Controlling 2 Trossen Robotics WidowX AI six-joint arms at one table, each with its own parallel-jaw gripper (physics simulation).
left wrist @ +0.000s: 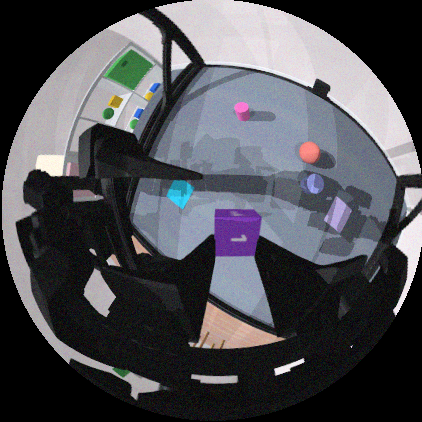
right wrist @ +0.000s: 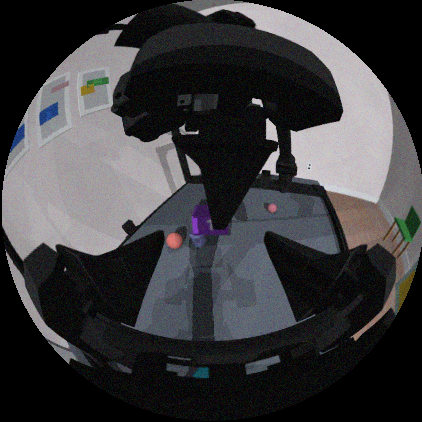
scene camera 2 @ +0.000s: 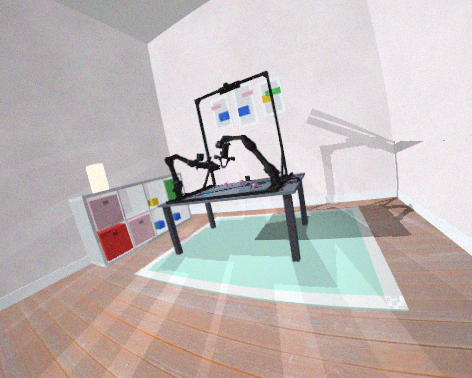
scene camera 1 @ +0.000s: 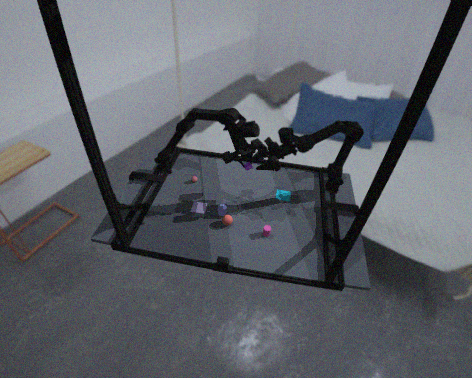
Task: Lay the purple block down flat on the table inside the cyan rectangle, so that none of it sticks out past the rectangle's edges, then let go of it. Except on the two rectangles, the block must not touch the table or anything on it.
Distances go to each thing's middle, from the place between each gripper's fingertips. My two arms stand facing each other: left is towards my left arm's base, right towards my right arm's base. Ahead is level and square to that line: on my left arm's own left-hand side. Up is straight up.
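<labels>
Purple block (left wrist: 236,231): from my right hand, 2 cm to the left, 1 cm behind.
From my left hand: purple block 1 cm behind.
</labels>
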